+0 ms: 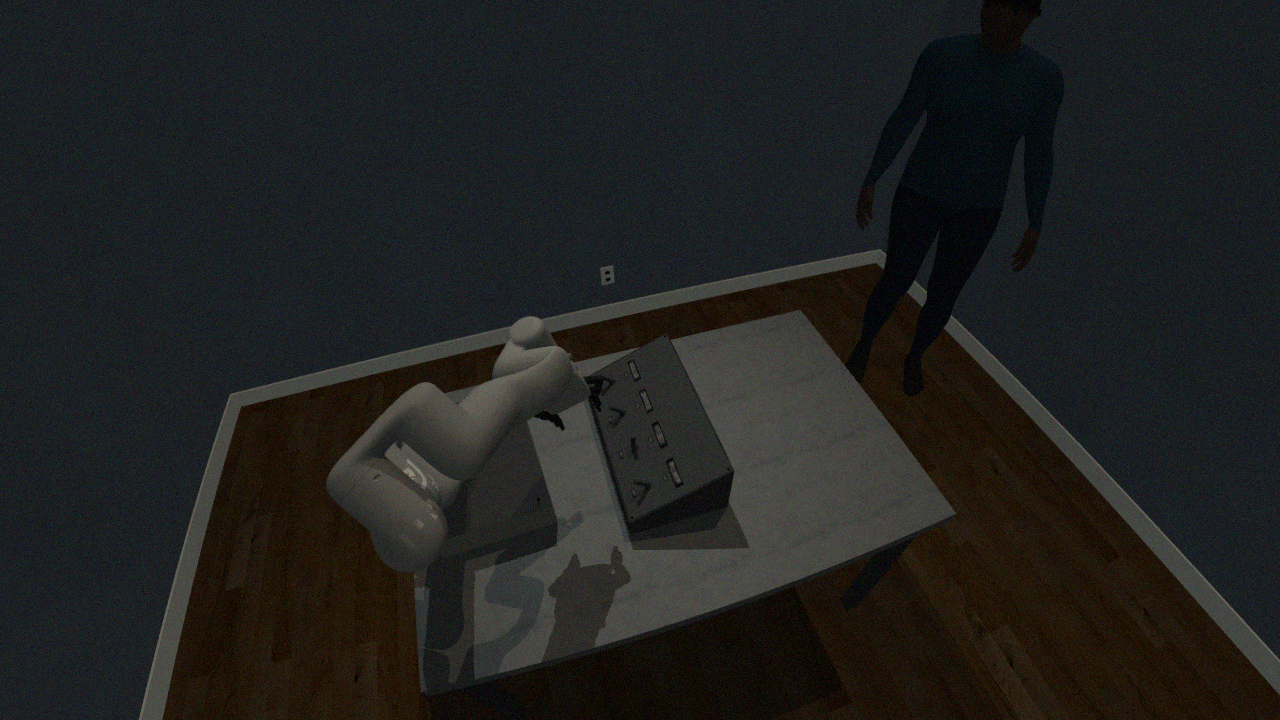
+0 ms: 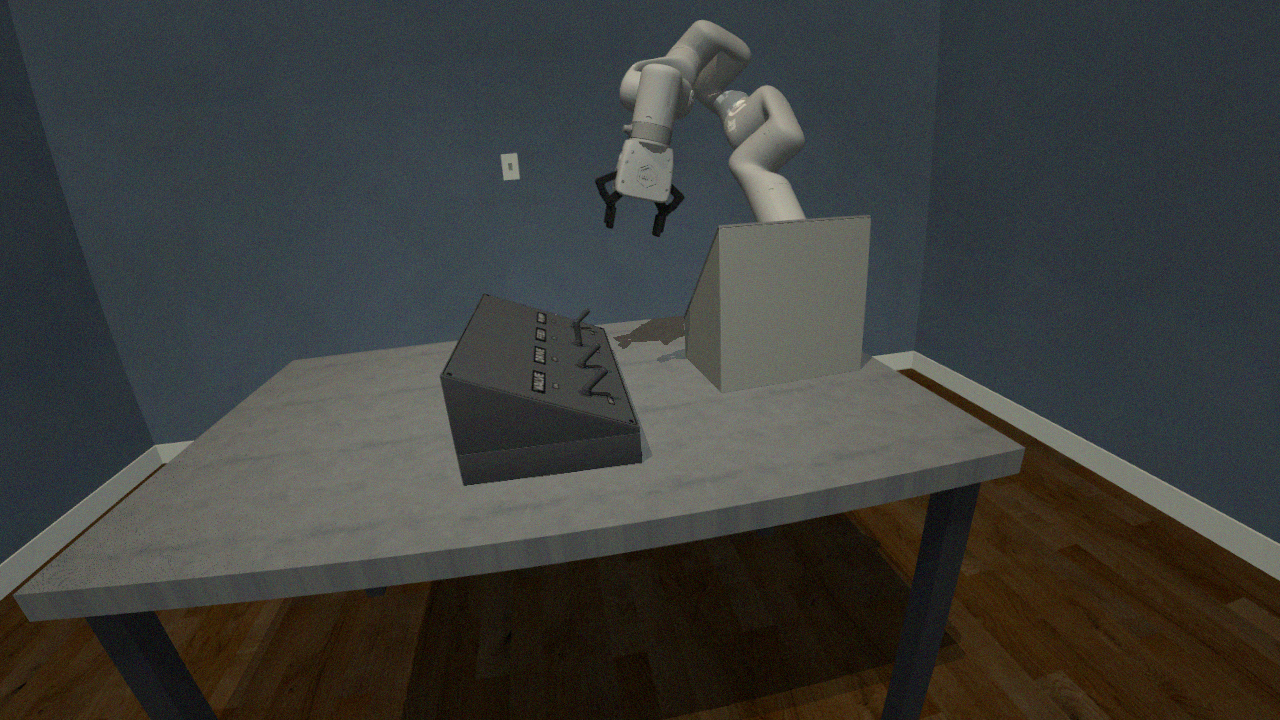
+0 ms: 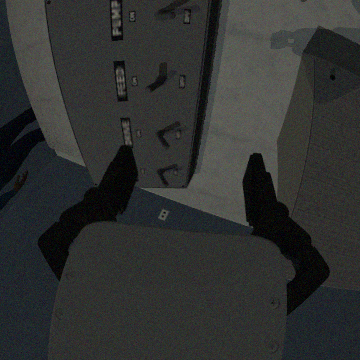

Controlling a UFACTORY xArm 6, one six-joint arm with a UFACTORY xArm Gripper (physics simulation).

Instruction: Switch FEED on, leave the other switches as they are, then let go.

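Frame: origin at the arm's base, x right, y down, z ahead, level; millimetres.
Where they show: gripper, fingertip midpoint: (image 1: 580, 416) (image 2: 632, 232) (image 3: 189, 162); arm's base, link origin: (image 2: 797, 258).
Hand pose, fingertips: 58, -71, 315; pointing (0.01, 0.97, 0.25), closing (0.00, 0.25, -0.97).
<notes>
Each offset is from my fingertips to the top centre of the thing, as dx, dy, dz. "pt": to the spot under its first point. Level surfaces: height alone.
The dark sloped switch box (image 1: 693, 420) (image 2: 501, 420) (image 3: 90, 95) stands on the table. The FEED lever @[-10, +152, +123] (image 1: 633, 447) (image 2: 578, 333) (image 3: 160, 81) is set differently from its neighbours: it stands toward the ON side, clear of its OFF plate @[pt -14, +217, +88] (image 3: 182, 81). Its exact angle is hard to read. The PUMP lever @[pt +109, +210, +93] (image 1: 640, 490) (image 3: 172, 9), the DRIVE lever @[pt -136, +211, +116] (image 1: 614, 416) (image 3: 161, 135) and the fourth lever @[-250, +162, +134] (image 2: 592, 385) (image 3: 162, 174) lean toward OFF. My gripper (image 1: 580, 415) (image 2: 633, 230) (image 3: 189, 162) is open and empty, raised above the box's lever side and apart from every lever.
A pale wedge-shaped block (image 2: 792, 304) stands beside the arm's base on the pale table @[dy +291] (image 1: 796, 402) (image 2: 313, 465). The arm (image 1: 501, 411) (image 2: 657, 98) reaches over toward the box. A person (image 1: 966, 134) stands beyond the table's far end.
</notes>
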